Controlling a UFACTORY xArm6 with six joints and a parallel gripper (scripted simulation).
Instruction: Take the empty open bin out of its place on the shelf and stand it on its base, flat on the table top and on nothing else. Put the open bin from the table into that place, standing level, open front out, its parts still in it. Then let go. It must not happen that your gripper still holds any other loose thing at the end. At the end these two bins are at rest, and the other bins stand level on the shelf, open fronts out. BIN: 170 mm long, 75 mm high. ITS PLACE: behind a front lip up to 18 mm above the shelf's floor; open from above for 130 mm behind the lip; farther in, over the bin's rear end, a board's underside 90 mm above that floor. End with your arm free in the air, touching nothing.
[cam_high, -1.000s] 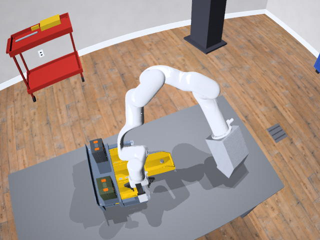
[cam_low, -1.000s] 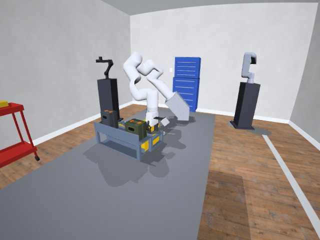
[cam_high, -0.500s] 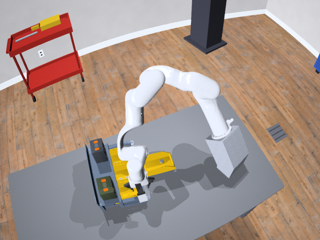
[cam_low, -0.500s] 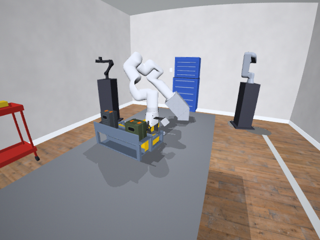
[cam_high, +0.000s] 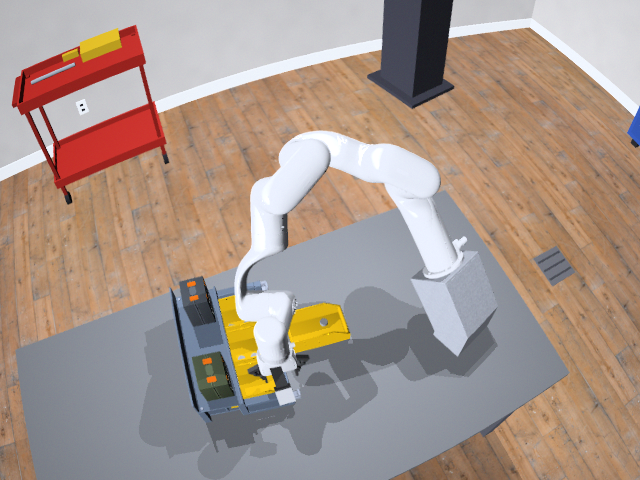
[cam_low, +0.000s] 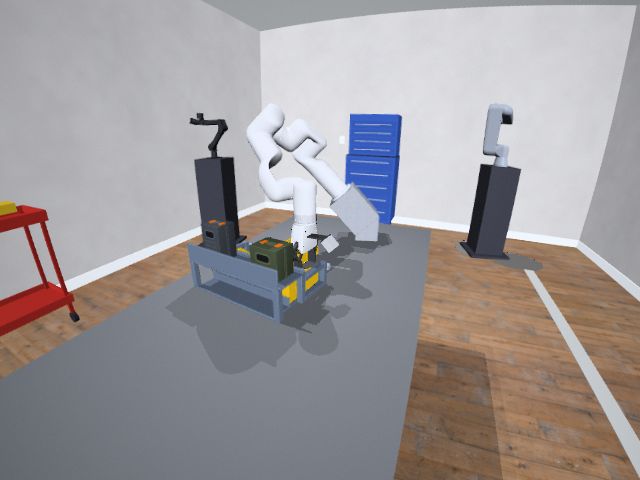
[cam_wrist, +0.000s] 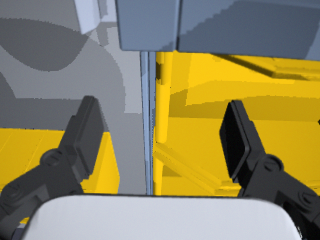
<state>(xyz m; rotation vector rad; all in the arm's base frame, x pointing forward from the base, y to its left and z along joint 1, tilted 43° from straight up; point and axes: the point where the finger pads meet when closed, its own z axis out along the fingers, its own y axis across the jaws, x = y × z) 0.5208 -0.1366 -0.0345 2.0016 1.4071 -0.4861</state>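
My hand is 100 mm to the left of the shelf lip, 60 mm above it and 50 mm past it. Also, from my hand: olive box 170 mm ahead, 80 mm above, 60 mm to the right; then dark grey box 280 mm to the right, 100 mm above, 80 mm ahead.
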